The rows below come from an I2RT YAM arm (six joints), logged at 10 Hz.
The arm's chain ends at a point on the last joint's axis. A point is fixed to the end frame.
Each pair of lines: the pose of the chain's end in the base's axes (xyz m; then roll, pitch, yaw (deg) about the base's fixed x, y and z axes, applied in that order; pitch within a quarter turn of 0, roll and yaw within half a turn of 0), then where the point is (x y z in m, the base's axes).
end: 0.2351, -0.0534, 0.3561, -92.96, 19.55, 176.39
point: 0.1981 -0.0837 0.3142
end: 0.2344, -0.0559, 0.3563, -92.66, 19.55, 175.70
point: 0.1970 -0.0859 0.3146
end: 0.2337, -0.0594, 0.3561, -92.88, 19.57, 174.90
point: 0.1959 -0.0888 0.3143
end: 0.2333, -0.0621, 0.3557, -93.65, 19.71, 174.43
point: 0.1956 -0.0908 0.3134
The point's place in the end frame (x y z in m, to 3 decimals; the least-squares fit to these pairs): 0.047 0.026 0.034
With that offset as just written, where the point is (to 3 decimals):
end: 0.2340, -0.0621, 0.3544, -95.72, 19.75, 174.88
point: 0.197 -0.090 0.311
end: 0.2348, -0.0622, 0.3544, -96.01, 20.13, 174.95
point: 0.198 -0.090 0.311
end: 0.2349, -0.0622, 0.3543, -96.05, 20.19, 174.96
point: 0.198 -0.090 0.310
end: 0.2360, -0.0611, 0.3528, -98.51, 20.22, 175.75
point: 0.200 -0.088 0.308
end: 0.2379, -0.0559, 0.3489, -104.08, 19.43, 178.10
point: 0.204 -0.081 0.302
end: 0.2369, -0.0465, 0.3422, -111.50, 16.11, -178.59
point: 0.202 -0.069 0.294
